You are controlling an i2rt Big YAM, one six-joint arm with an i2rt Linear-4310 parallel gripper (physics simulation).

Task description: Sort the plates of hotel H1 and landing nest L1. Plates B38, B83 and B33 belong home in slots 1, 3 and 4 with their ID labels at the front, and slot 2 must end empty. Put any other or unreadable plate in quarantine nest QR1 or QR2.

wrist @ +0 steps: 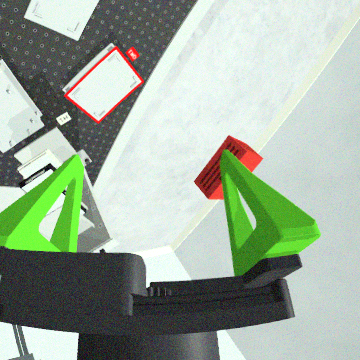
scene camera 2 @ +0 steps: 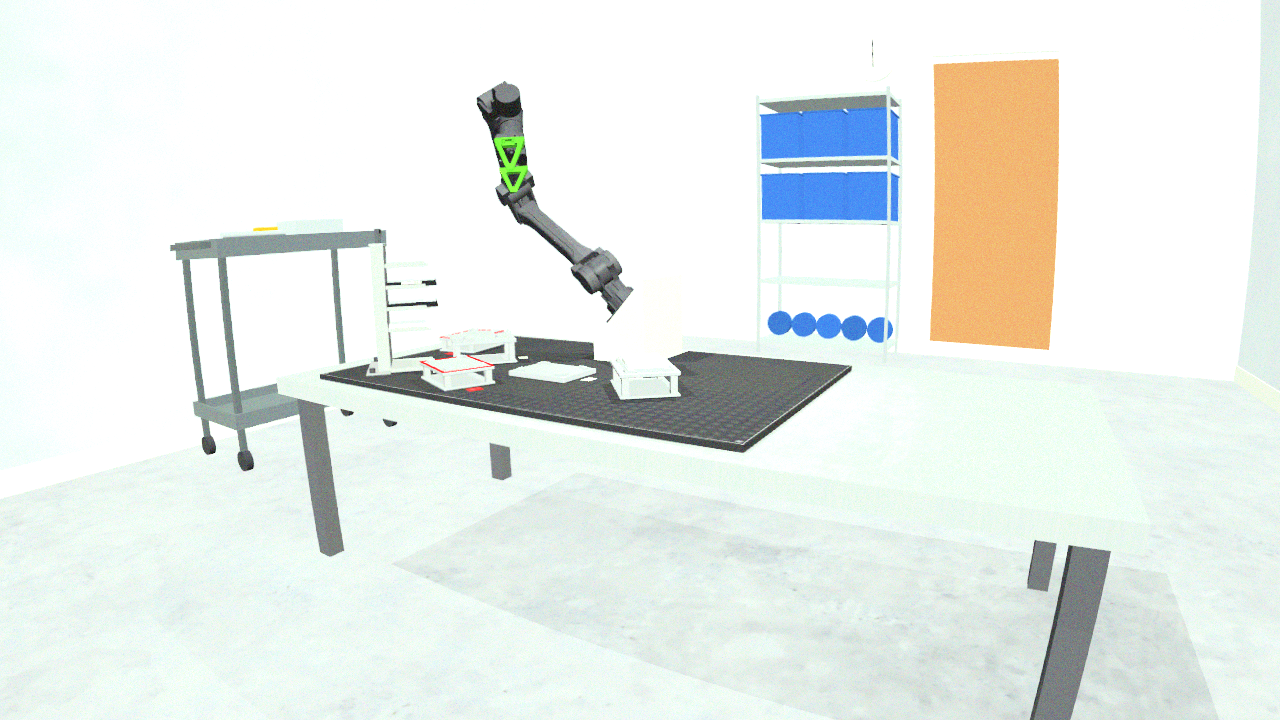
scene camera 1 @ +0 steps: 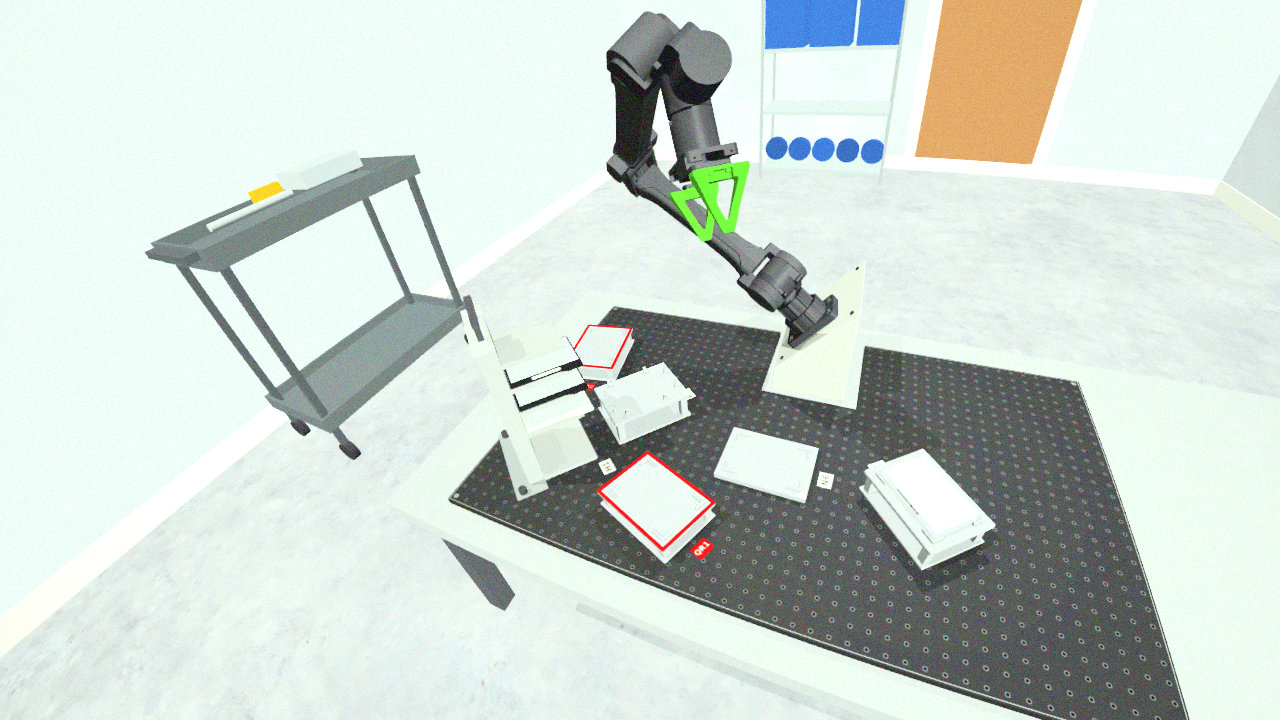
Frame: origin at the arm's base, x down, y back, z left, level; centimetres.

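Seen in the pictures: gripper, fingertip midpoint: (wrist: pixel 149 157) (scene camera 2: pixel 511 181) (scene camera 1: pixel 716 236); arm's base at its link origin: (scene camera 2: pixel 630 310) (scene camera 1: pixel 815 323).
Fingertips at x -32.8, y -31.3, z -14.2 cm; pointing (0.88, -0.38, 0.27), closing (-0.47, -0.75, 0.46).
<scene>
Pixels of each thing's top centre, then the offset from my fingertips to it.
- Red-rimmed nest QR1 at its top centre: (scene camera 1: pixel 654 494) (scene camera 2: pixel 455 361) (wrist: pixel 106 87) dx +40.0, dy -12.8, dz -8.2 cm
- Red-rimmed nest QR2 at its top centre: (scene camera 1: pixel 599 343) (scene camera 2: pixel 472 332) dx +40.0, dy +25.1, dz -34.4 cm
- low flat white nest at its top centre: (scene camera 1: pixel 767 458) (scene camera 2: pixel 552 367) dx +42.8, dy +1.5, dz +8.5 cm
Hotel H1 (scene camera 1: pixel 510 411) (scene camera 2: pixel 381 308) (wrist: pixel 52 137) stands at the left, with stacked white shelves; two levels show dark front edges. No plate ID is readable. Red-rimmed nest QR1 (scene camera 1: pixel 656 501) (scene camera 2: pixel 457 365) (wrist: pixel 105 85) is in front of it and shows no plate on top. Red-rimmed nest QR2 (scene camera 1: pixel 604 346) is behind the hotel, partly hidden. A white stand with small pegs (scene camera 1: pixel 642 401) (wrist: pixel 12 107) is beside the hotel. A white stand at the right (scene camera 1: pixel 928 507) (scene camera 2: pixel 644 380) carries what looks like a plate. My gripper (scene camera 1: pixel 717 234) (scene camera 2: pixel 512 177) (wrist: pixel 149 157) is open and empty, high above the mat.
A low flat white nest (scene camera 1: pixel 767 463) (scene camera 2: pixel 552 370) (wrist: pixel 65 17) lies mid-mat, its small label unreadable. The cream arm mount (scene camera 1: pixel 819 376) stands behind it. A grey cart (scene camera 1: pixel 380 349) (scene camera 2: pixel 295 241) is left of the table. A red slotted box (wrist: pixel 220 172) shows beyond the table in the wrist view.
</scene>
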